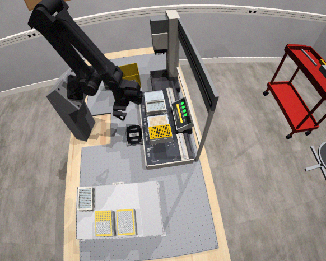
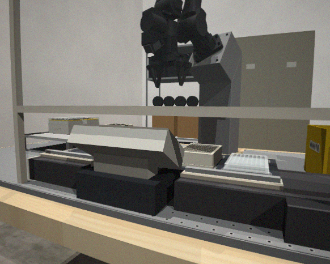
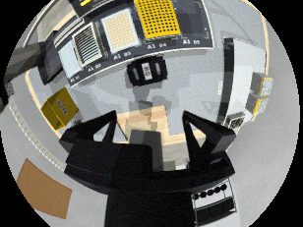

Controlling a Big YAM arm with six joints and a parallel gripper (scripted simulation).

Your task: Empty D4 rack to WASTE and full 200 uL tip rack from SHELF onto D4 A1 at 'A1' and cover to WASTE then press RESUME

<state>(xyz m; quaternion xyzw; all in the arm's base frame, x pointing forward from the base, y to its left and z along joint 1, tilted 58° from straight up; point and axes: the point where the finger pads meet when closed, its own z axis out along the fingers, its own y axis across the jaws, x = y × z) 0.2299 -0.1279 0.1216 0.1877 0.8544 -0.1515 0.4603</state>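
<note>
The clear cover lies 440 mm to the right of my hand, 310 mm behind it and 130 mm below it. From my hand the other things lie so: black spare nest: 250 mm below, 20 mm ahead; then reservoir: 230 mm ahead, 190 mm below, 50 mm to the left; then tan plate: 200 mm below, 180 mm ahead, 40 mm to the right.
</note>
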